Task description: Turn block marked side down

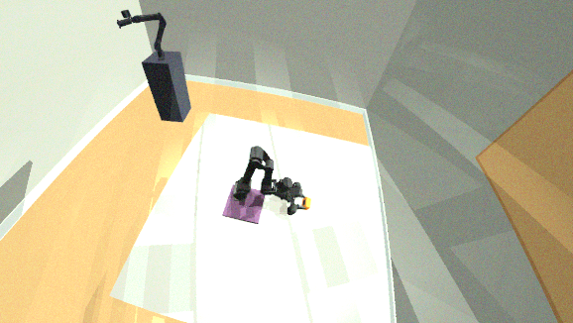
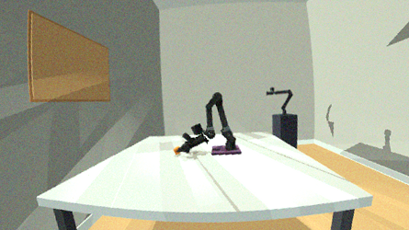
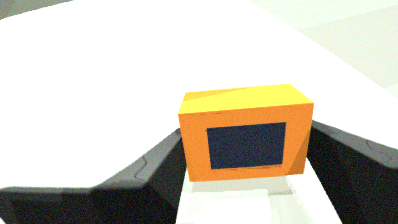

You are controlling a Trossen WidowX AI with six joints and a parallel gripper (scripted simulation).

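Right now the orange block is 1 cm behind my gripper tip.
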